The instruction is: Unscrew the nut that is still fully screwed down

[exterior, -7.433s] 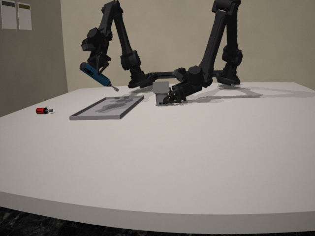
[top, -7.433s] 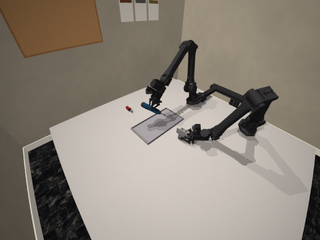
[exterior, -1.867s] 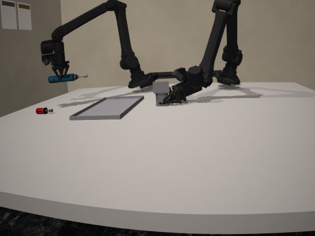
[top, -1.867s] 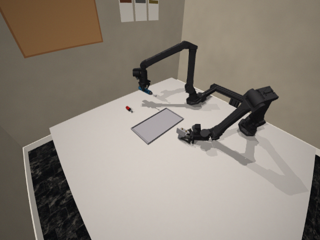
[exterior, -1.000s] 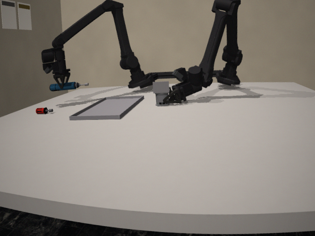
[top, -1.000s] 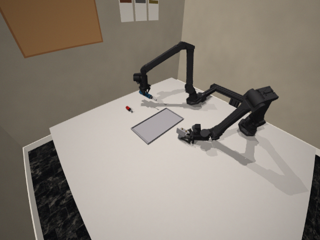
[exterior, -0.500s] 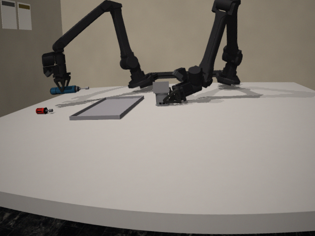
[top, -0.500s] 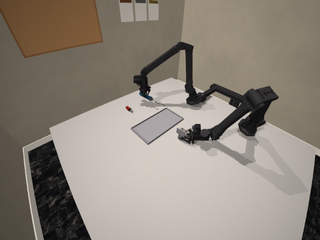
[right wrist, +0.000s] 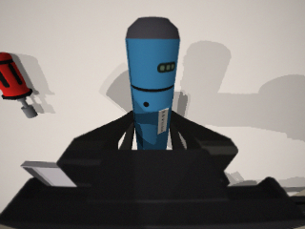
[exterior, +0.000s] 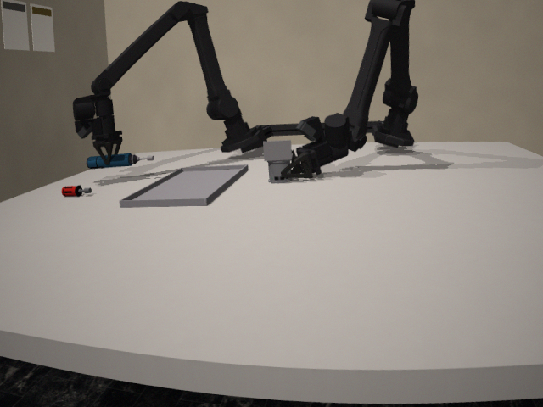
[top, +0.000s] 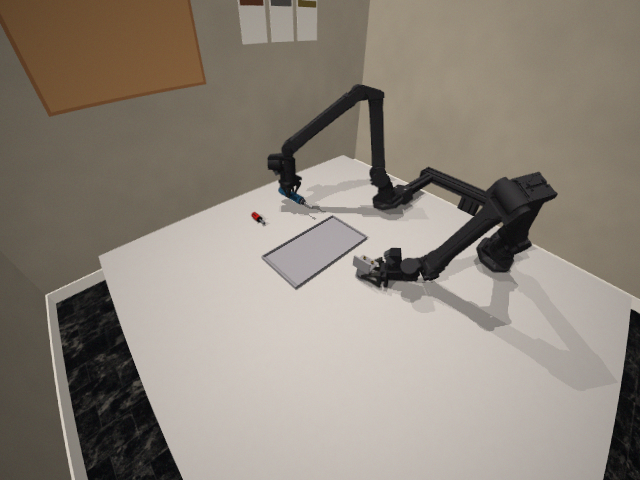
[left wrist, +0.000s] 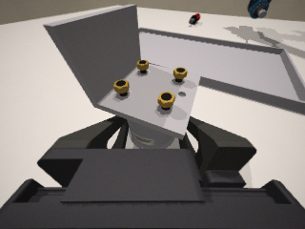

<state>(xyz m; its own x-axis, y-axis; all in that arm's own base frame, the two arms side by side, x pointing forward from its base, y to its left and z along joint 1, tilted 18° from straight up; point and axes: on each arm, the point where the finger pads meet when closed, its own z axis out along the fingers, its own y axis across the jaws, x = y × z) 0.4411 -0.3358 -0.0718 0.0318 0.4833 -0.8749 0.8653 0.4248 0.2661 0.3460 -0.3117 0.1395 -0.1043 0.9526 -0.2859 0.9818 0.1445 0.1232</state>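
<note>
Now: left hand 1 cm below the joint module. Also, from my left hand: short red-handled tool: 57 cm to the right, 9 cm ahead, 1 cm below; then l-shaped bracket: 5 cm above; then grey tray: 24 cm to the right, 3 cm ahead, 2 cm below.
</note>
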